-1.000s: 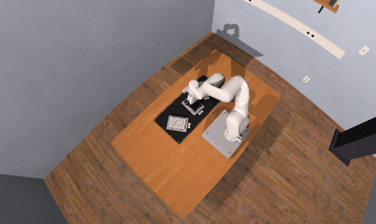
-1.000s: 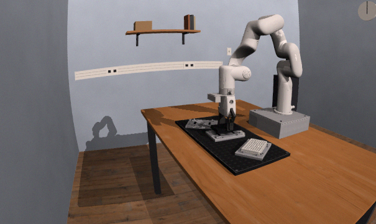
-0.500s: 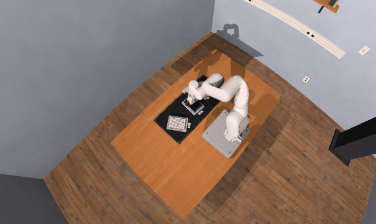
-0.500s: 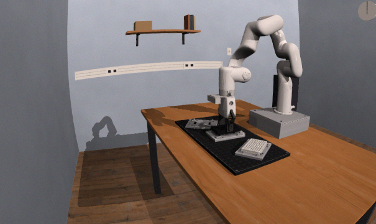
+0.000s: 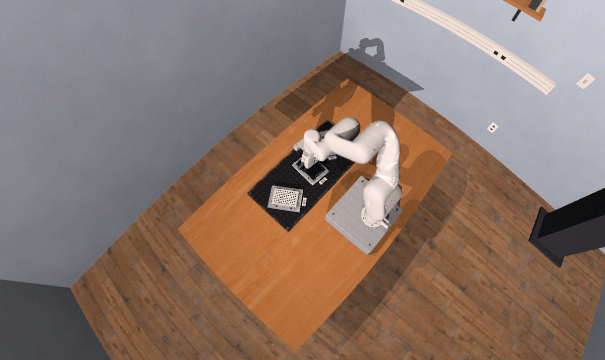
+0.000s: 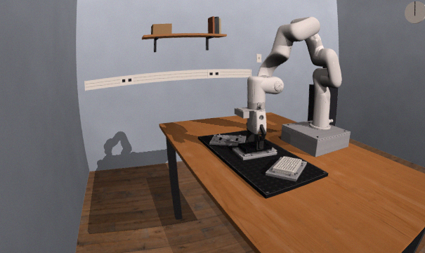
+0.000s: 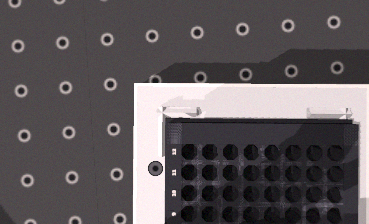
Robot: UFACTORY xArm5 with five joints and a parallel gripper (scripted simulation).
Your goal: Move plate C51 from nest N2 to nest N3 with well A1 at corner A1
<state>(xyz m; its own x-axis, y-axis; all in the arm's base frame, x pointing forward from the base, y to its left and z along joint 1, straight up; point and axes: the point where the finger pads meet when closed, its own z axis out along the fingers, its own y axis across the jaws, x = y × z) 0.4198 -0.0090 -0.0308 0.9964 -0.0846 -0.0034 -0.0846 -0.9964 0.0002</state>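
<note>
Now: hand 10 cm to the left of the A1 mark and 3 cm above it. Round my hand: light grey nest 19 cm to the right, 4 cm below, 4 cm ahead; white well plate 22 cm to the left, 2 cm below, 2 cm behind; black well plate 1 cm below.
</note>
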